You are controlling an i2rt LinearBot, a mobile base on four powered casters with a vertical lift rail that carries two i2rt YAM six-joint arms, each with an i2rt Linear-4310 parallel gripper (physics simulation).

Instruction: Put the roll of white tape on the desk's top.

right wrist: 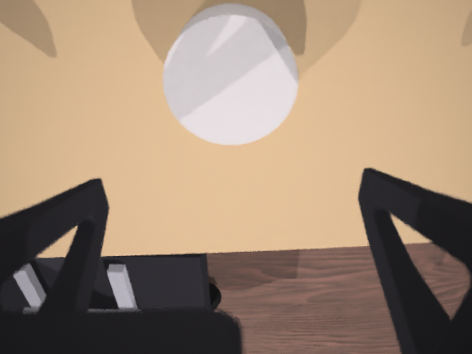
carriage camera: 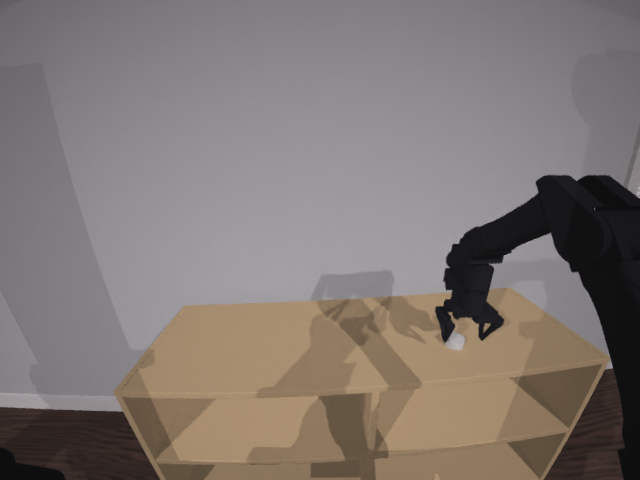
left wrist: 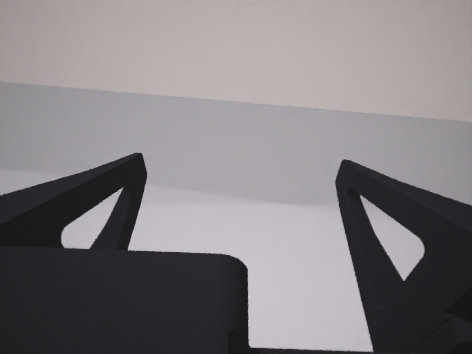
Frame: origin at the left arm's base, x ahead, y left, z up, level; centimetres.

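Where they show: left gripper, fingertip midpoint: (left wrist: pixel 241 167); right gripper, fingertip midpoint: (right wrist: pixel 232 188) (carriage camera: pixel 462 339).
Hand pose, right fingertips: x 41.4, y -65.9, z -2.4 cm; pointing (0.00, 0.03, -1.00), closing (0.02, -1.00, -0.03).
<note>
Things, the pixels of their top centre, and the offset from my right fingertips. "spot": a spot on its surface instead. Level surfaces: height alone.
- white tape, top centre: (right wrist: pixel 230 86) (carriage camera: pixel 455 337) dx +3.2, dy +0.1, dz -1.8 cm
- middle upright, surface spot: (carriage camera: pixel 371 418) spot: dx -9.0, dy +23.8, dz -15.0 cm
- Dark wood floor, surface height: dz -65.1 cm
A white round thing with a flat face, which looks like the roll of white tape (carriage camera: pixel 455 341) (right wrist: pixel 231 85), rests on top of the wooden unit (carriage camera: pixel 232 341) (right wrist: pixel 150 220), on the right half in the carriage view. No hole shows in it. My right gripper (carriage camera: pixel 464 339) (right wrist: pixel 232 188) is open and empty, pointing down close over the top. In the carriage view its left fingertip overlaps the roll's edge; in its wrist view the roll lies beyond the fingertips, centred between them. My left gripper (left wrist: pixel 241 167) is open and empty, facing a pale wall.
The unit has open compartments below, parted by a middle upright (carriage camera: pixel 371 418). A grey wall (carriage camera: pixel 310 155) stands behind it. Dark wood floor (carriage camera: pixel 62 439) (right wrist: pixel 320 305) shows below. A black part with pale bars (right wrist: pixel 121 287) sits beyond the unit's edge in the right wrist view.
</note>
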